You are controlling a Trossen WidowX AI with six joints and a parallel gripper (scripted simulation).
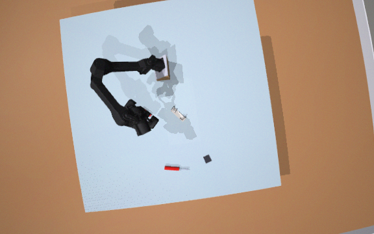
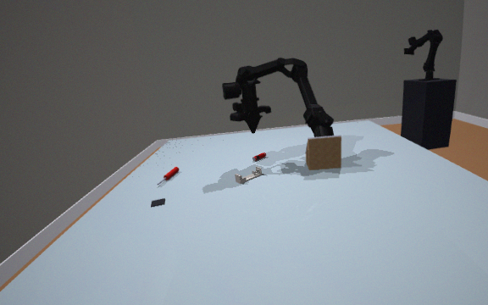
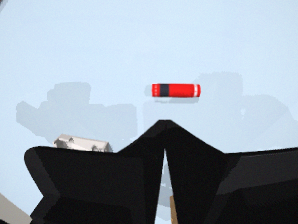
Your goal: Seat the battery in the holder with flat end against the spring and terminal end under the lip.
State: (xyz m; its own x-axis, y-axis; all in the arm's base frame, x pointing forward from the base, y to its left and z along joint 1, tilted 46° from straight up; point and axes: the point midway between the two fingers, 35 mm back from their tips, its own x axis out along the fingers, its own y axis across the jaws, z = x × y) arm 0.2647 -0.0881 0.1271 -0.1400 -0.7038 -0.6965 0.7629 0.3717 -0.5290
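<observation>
Right now the battery is 20 mm behind my gripper tip, 10 mm to the right of it and 110 mm below it. Round my gripper tip: red-handled screwdriver: 370 mm ahead, 90 mm to the left, 110 mm below; black square block: 360 mm ahead, 290 mm to the left, 120 mm below.
</observation>
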